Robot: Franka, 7 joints.
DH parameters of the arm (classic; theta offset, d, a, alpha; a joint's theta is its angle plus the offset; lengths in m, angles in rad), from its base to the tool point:
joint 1: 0 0.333 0 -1.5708
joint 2: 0 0 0 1.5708
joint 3: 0 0.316 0.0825 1.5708
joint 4: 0 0 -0.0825 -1.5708
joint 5: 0 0.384 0 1.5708
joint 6: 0 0 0.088 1.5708
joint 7: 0 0.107 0 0
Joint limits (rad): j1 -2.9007..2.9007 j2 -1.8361..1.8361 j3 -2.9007..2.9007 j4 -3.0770..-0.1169 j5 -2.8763..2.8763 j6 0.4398..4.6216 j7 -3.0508..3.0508
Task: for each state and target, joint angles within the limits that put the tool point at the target. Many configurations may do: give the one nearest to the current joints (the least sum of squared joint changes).
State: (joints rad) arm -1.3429 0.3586 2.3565 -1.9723 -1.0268 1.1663 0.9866
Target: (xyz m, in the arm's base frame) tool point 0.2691 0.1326 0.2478
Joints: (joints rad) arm -1.4504 0.0295 2.2241 -2.6969 -0.9050 1.3898 0.9866
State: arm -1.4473 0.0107 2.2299 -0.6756 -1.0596 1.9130 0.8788
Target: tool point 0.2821 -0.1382 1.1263
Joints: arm -1.3498 0.3707 2.0159 -0.5012 -1.1151 2.3602 0.8788
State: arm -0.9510 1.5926 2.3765 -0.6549 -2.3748 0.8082 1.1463
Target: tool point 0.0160 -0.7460 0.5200
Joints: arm -1.7217 1.3653 2.4499 -0.5163 -2.5457 0.9719 1.1463
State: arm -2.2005 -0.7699 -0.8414 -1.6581 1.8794 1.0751 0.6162
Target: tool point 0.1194 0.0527 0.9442
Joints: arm -2.3329 -1.1061 -0.1760 -1.6891 1.7829 0.8752 0.6162
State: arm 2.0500 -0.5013 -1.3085 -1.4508 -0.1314 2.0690 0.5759
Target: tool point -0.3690 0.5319 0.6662
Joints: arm 2.7435 0.1840 -0.6244 -1.4392 -0.0878 2.1714 0.5759
